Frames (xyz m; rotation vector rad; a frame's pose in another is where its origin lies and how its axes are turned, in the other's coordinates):
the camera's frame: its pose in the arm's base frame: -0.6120 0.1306 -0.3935 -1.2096 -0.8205 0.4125
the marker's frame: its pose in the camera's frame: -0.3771 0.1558 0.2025 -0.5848 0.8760 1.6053
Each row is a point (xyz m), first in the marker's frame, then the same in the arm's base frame.
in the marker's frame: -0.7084 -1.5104 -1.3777
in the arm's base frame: 0.2577 0.2048 1.1226
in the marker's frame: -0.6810 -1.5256 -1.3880
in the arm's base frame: 0.2869 0.1930 1.1129
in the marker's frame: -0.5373 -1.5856 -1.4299
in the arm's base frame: 0.4211 0.1295 1.0498
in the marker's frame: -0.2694 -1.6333 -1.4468
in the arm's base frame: 0.6020 0.0206 0.8774
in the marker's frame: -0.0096 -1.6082 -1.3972
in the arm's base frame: 0.7013 -0.0761 0.6507
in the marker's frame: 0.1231 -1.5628 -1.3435
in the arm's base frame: 0.7176 -0.1225 0.5088
